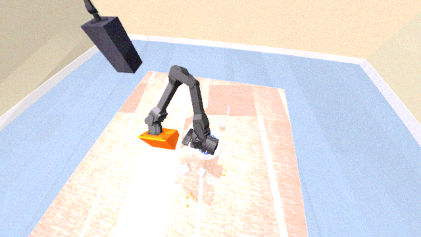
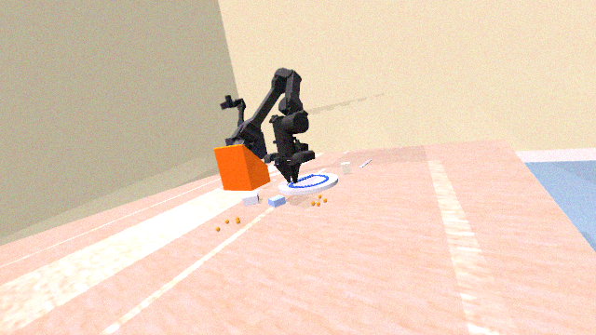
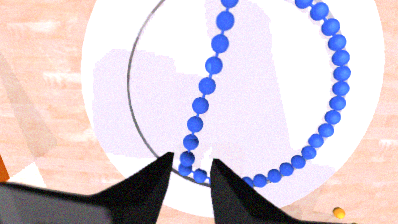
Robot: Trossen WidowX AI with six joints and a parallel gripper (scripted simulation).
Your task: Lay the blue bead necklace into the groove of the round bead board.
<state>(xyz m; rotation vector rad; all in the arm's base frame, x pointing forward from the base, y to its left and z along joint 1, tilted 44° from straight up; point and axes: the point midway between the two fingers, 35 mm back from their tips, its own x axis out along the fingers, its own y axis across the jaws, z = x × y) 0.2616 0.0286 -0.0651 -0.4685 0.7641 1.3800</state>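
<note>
Now: the round white bead board 4 cm to the left of my gripper tip, 3 cm ahead of it and 1 cm below it. The rest, counted from my gripper tip: white block (13 cm to the right, 7 cm behind, 1 cm below); then light blue cube (13 cm to the right, 3 cm ahead, 1 cm below); then beige cube (18 cm to the left, 12 cm ahead).
</note>
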